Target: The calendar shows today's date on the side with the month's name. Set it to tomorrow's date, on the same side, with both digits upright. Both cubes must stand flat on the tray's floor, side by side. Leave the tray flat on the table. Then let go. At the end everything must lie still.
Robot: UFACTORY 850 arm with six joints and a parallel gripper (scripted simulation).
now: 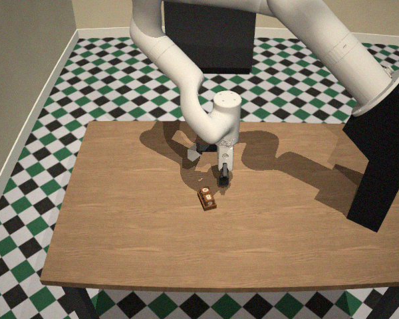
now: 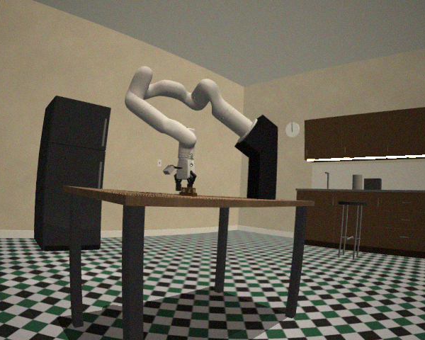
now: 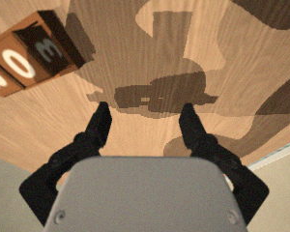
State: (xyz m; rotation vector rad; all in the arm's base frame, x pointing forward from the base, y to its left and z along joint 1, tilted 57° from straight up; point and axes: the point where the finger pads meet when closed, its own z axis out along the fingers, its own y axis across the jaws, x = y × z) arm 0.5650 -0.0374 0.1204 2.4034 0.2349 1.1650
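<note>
My gripper is now 8 cm to the right of the brown calendar cube and 7 cm short of it.
</note>
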